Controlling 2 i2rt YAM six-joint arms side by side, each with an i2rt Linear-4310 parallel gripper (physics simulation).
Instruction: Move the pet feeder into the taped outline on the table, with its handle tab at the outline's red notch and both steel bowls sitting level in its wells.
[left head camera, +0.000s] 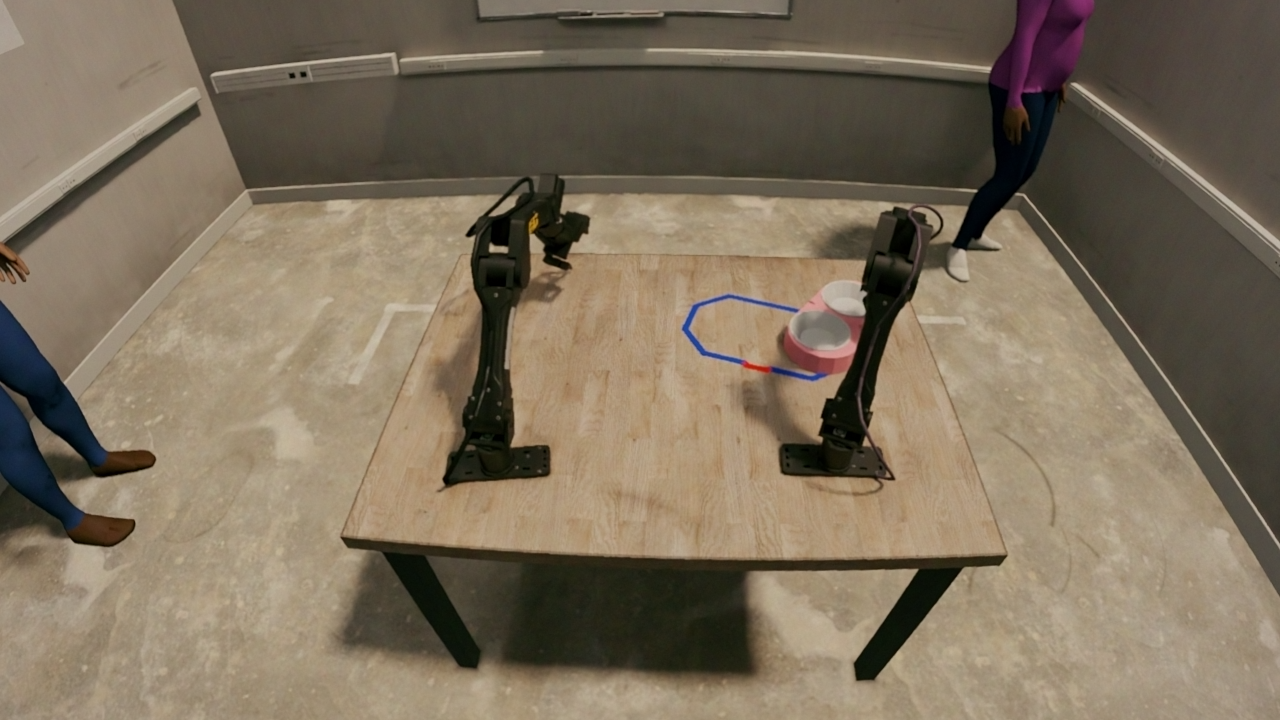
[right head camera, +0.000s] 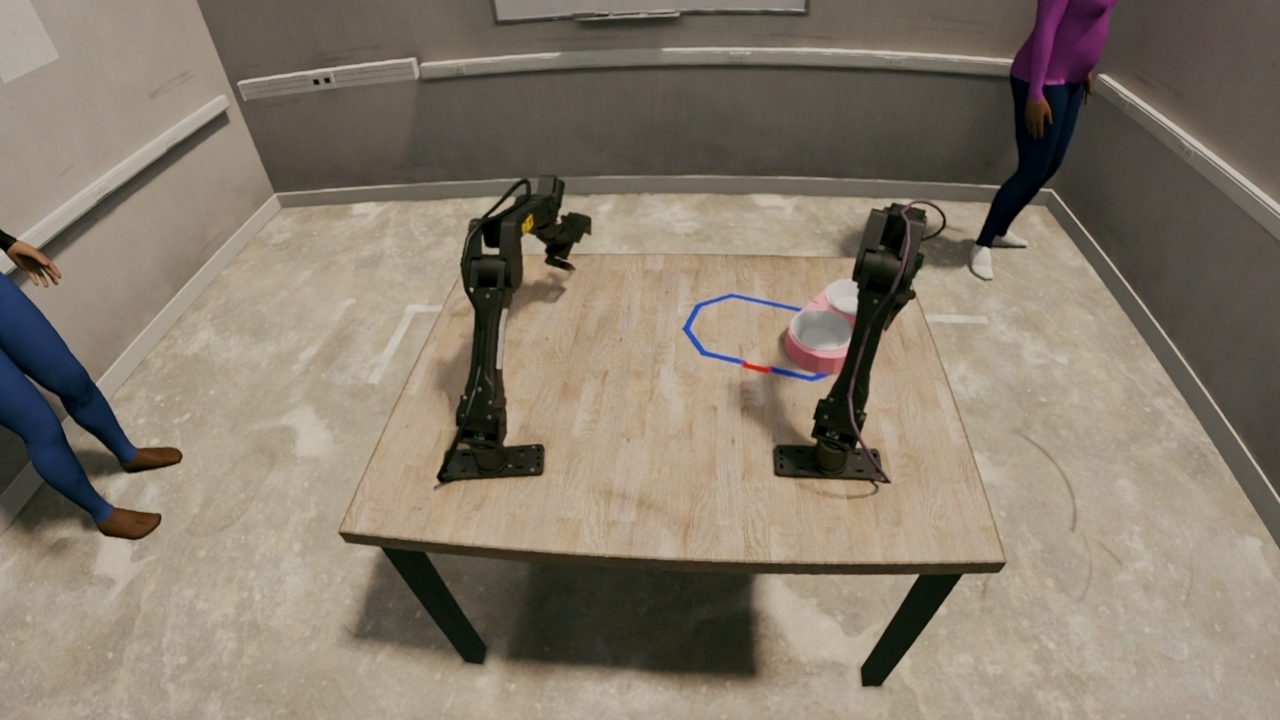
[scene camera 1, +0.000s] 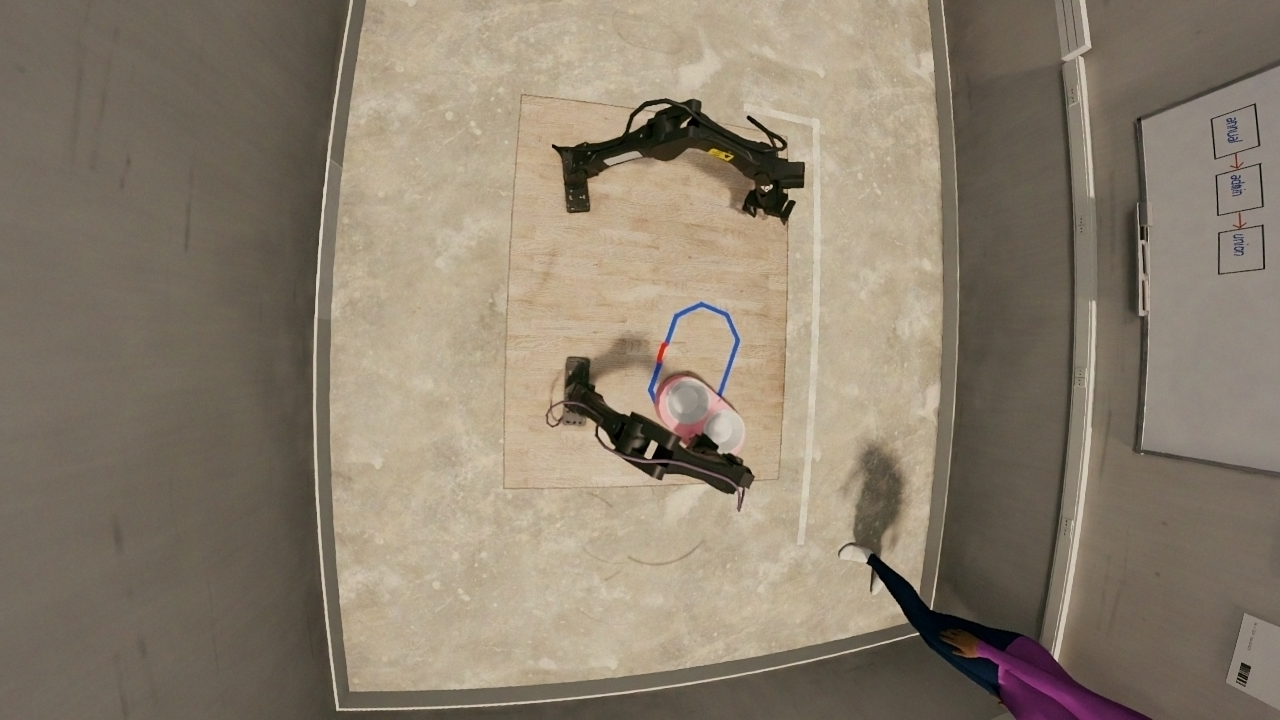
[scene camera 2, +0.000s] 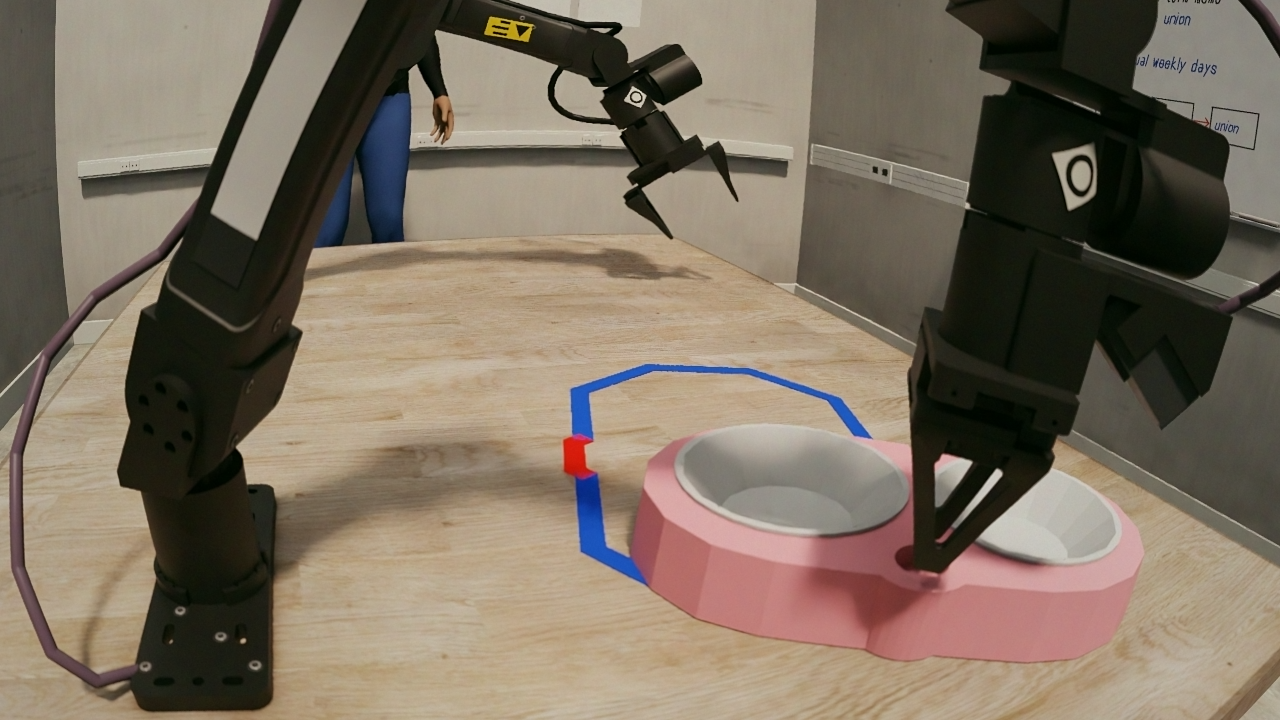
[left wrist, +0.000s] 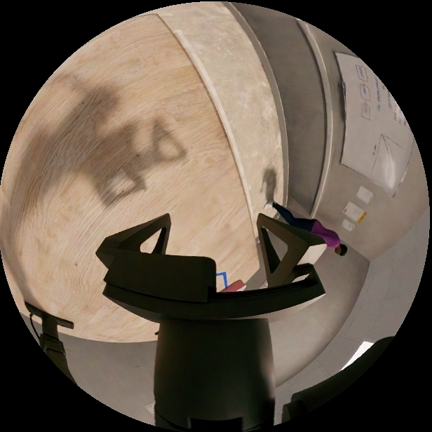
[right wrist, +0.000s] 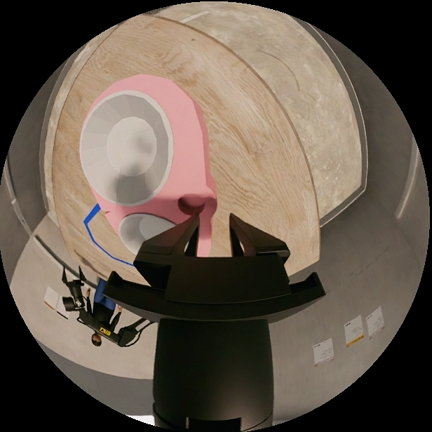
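Pixels of known places: left gripper, between the fingertips: (left head camera: 578, 251) (right head camera: 581, 251) (scene camera 1: 769, 220) (scene camera 2: 705, 219); right gripper, between the fingertips: (scene camera 1: 686, 444) (scene camera 2: 926, 553); left arm's base, origin of its link: (left head camera: 498, 465) (right head camera: 493, 464) (scene camera 1: 575, 180); right arm's base, origin of its link: (left head camera: 832, 462) (right head camera: 828, 464) (scene camera 1: 576, 391) (scene camera 2: 216, 585).
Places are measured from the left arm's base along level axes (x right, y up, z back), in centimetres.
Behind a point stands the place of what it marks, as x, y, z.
The pink pet feeder (left head camera: 819, 360) @(67.6, 3.6, -17.5) (scene camera 2: 760, 577) @(76.4, 3.5, -18.6) (right wrist: 187, 130) lies flat, askew, overlapping one end of the blue taped outline (left head camera: 701, 352) @(43.6, 0.1, -26.7) (scene camera 1: 729, 367) @(62.2, 0.1, -42.4) (scene camera 2: 589, 514) @(62.3, 0.1, -17.4). The red notch (left head camera: 756, 366) @(54.7, 0.1, -20.8) (scene camera 1: 662, 352) @(54.8, 0.1, -20.8) (scene camera 2: 577, 456) @(54.9, 0.1, -20.6) is uncovered, away from the handle tab (scene camera 2: 930, 582) @(82.8, 4.5, -24.3) (right wrist: 210, 197). One steel bowl (scene camera 1: 687, 402) @(71.1, 1.8, -26.6) (scene camera 2: 792, 488) @(67.5, 1.8, -28.8) and the other steel bowl (scene camera 2: 1038, 519) @(80.9, 2.1, -40.6) (right wrist: 131, 145) sit in the wells and look level. My right gripper (scene camera 2: 932, 562) @(82.6, 6.5, -23.4) (right wrist: 214, 217) is slightly open and empty, at the tab's round recess; contact is unclear. My left gripper (scene camera 2: 703, 218) @(17.7, 8.9, -57.4) (left wrist: 213, 217) is wide open, empty, far from the feeder.
The wooden table (left head camera: 626, 501) @(23.6, 0.0, 10.5) (scene camera 1: 546, 295) @(34.2, 0.0, 12.0) carries both arms. The right arm (left head camera: 872, 344) @(66.7, 25.9, 2.2) hides part of the feeder in the head views. A person in purple (left head camera: 1047, 53) (right head camera: 1074, 44) stands beyond the table's back right corner, another in blue leggings (left head camera: 35, 429) at the left.
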